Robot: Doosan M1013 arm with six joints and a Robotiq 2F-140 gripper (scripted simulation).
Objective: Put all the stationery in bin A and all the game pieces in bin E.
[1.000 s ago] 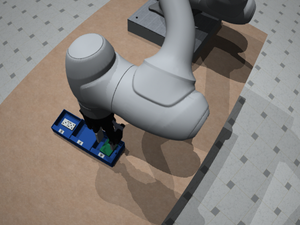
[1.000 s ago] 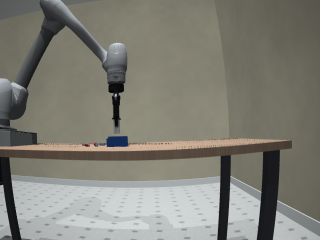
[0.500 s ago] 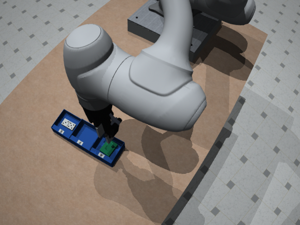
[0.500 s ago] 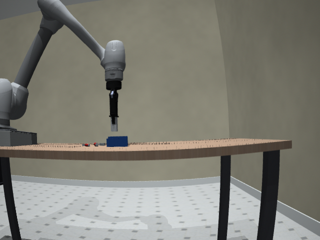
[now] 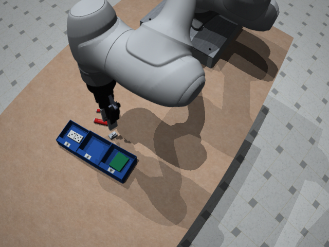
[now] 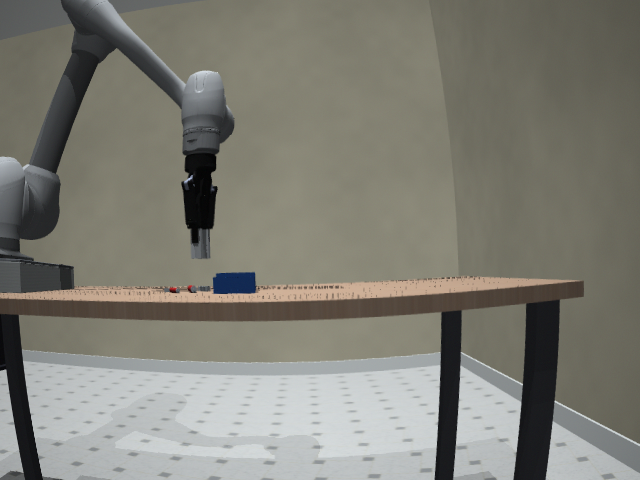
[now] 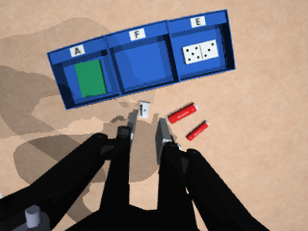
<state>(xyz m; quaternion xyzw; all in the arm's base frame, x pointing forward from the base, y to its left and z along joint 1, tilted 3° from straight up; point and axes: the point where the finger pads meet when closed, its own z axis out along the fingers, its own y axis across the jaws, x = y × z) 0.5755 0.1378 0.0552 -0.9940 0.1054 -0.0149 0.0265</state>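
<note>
The grey clip-like piece lies 10 mm to the left of my hand and 100 mm below it. From my hand the other things lie so: blue three-compartment bin: 80 mm ahead, 90 mm below; grey nut: 70 mm behind, 50 mm to the right, 100 mm below; red thing: 40 mm behind, 90 mm to the right, 100 mm below.
</note>
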